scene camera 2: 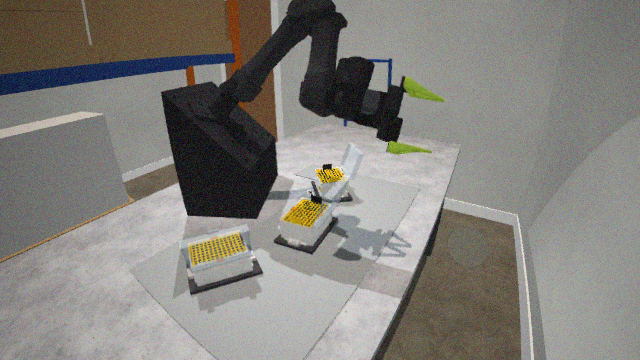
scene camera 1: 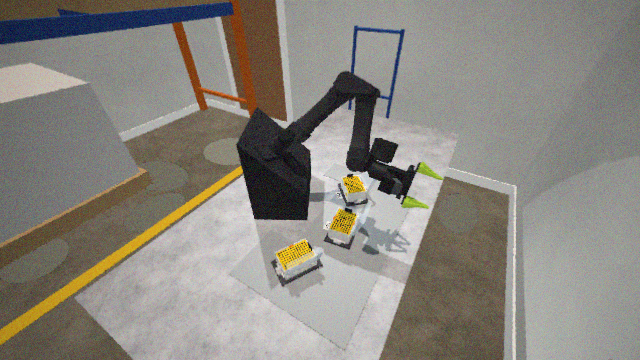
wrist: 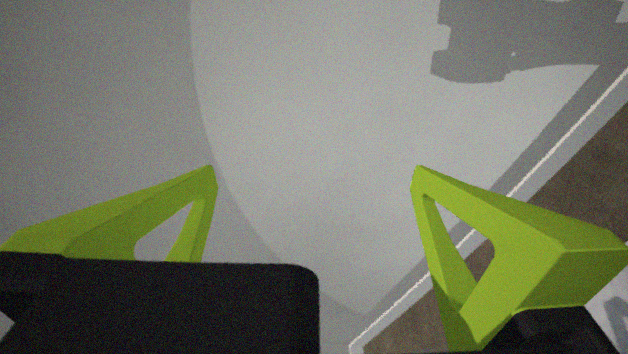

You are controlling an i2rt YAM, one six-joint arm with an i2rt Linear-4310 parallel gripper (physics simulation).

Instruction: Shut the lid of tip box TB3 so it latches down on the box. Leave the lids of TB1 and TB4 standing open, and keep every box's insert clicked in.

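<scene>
Three white tip boxes with yellow inserts stand on dark bases: a front one, a middle one and a back one. I cannot read their labels, so I cannot tell which is TB3. The back box's clear lid stands up open. The middle box's clear lid also stands open and partly overlaps the back box in view. Clear plastic shows around the front box's top; its lid position is unclear. The inserts look seated. My gripper is open and empty, high to the right of the boxes.
The boxes stand on grey mats on a pale table. The black arm pedestal stands left of the middle and back boxes. The table's right edge lies beneath the gripper's side.
</scene>
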